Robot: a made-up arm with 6 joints.
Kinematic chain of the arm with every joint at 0, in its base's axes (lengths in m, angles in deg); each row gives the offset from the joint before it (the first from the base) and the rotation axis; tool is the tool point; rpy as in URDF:
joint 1: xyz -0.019 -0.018 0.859 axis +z
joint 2: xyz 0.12 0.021 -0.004 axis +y
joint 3: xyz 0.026 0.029 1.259 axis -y
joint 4: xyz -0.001 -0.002 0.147 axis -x
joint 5: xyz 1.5 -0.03 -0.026 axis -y
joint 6: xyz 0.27 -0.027 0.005 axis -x
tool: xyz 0.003 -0.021 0.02 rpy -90 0 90
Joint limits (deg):
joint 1: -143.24..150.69
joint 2: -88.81..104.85
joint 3: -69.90..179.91
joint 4: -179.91..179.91
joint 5: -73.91..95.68
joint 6: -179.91..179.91
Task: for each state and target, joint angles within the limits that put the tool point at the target. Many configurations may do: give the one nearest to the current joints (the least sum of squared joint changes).
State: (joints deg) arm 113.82 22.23 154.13 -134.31 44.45 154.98
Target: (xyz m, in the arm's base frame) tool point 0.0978 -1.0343 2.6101
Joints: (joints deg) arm 94.29 20.11 179.64 -135.59 42.87 155.16
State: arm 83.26 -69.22 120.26 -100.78 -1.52 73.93
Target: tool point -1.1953 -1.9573 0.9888
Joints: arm 60.56 -41.48 162.78 -101.56 -4.04 74.62
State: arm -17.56 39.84 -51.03 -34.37 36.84 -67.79
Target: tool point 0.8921 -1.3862 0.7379
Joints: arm -52.52 17.65 -39.48 -35.25 42.78 -67.05
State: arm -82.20 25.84 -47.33 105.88 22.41 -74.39
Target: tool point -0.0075 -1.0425 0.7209
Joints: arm -97.92 -10.49 -68.51 106.71 25.95 -74.39
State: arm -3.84 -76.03 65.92 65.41 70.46 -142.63
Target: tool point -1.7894 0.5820 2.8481
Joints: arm -11.33 -61.05 51.98 67.82 73.66 -143.00
